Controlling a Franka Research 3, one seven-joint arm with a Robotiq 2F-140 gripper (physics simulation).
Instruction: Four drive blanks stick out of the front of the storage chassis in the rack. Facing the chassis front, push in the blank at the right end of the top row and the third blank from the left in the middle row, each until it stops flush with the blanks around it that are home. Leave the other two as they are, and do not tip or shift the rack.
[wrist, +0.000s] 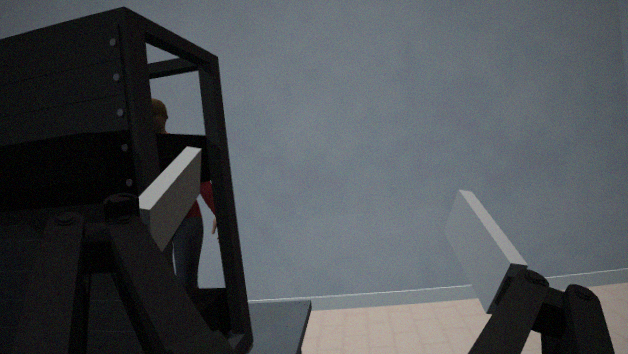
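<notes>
The dark rack stands at the left of the wrist view, seen at an angle with its front face and open side frame showing. Its front carries dark flat panels and a column of round screw heads by the front post. I cannot make out the storage chassis or any drive blank. My gripper is wide open and empty. Its left finger pad overlaps the rack's front post and side opening in the view; its right finger pad stands against the wall and floor behind. Whether the left finger touches the rack I cannot tell.
A dark table top extends to the right of the rack's foot, ending at an edge. A person in a red top and dark trousers stands behind the rack, partly hidden by it. A grey-blue wall and a tiled floor lie beyond.
</notes>
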